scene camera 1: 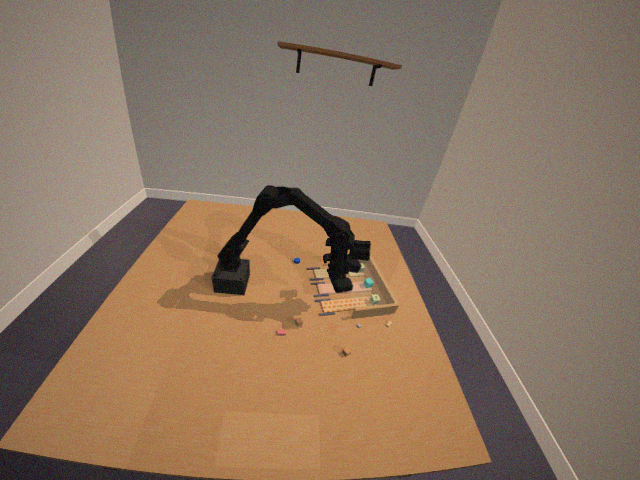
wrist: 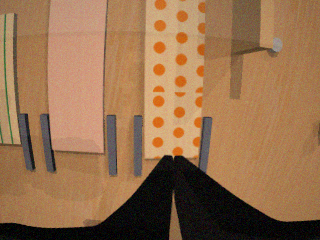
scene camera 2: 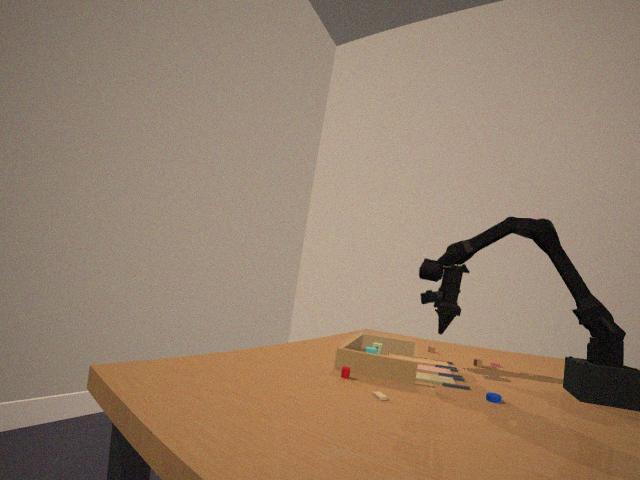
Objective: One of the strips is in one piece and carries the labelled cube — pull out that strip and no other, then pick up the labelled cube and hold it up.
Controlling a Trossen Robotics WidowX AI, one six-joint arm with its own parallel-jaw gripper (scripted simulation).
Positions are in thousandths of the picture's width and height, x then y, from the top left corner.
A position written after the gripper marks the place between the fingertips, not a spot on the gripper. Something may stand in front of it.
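The gripper, visible in scene camera 1 (524, 599), scene camera 2 (688, 697) and the wrist view (539, 681).
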